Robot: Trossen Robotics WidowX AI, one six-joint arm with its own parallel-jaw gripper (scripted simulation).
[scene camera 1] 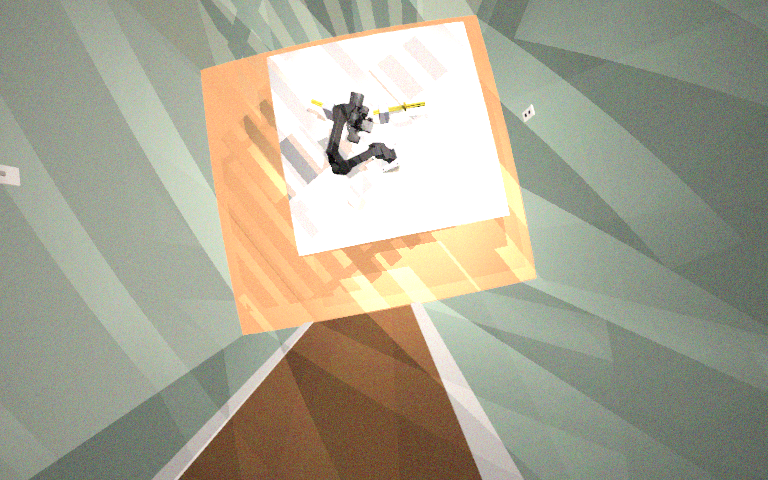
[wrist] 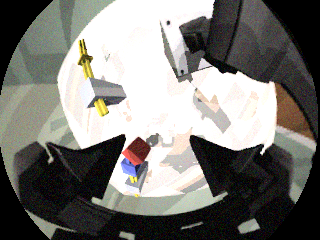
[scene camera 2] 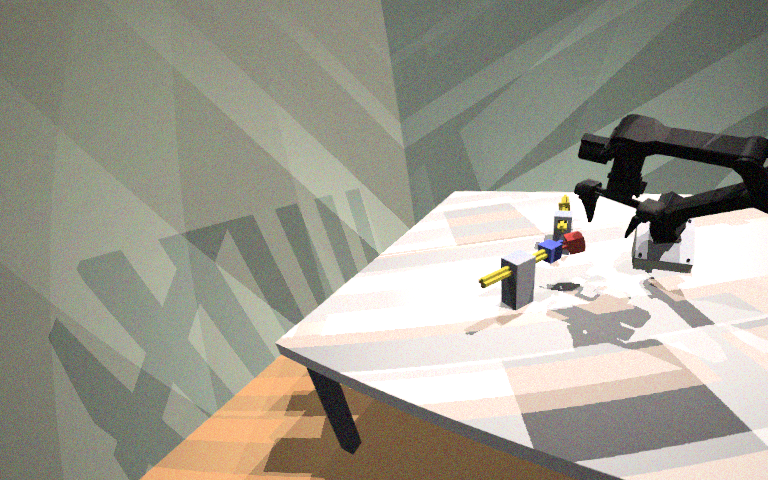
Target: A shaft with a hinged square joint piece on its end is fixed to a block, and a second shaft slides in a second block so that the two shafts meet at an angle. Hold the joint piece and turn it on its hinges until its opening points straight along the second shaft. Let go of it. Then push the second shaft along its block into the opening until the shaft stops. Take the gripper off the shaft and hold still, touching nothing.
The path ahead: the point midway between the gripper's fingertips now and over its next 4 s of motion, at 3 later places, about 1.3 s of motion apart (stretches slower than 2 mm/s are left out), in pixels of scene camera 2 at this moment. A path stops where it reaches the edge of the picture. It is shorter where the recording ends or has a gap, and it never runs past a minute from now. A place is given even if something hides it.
My gripper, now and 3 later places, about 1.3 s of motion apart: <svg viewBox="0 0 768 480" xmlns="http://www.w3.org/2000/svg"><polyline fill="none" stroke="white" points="607,229 599,244 581,255 576,252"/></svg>
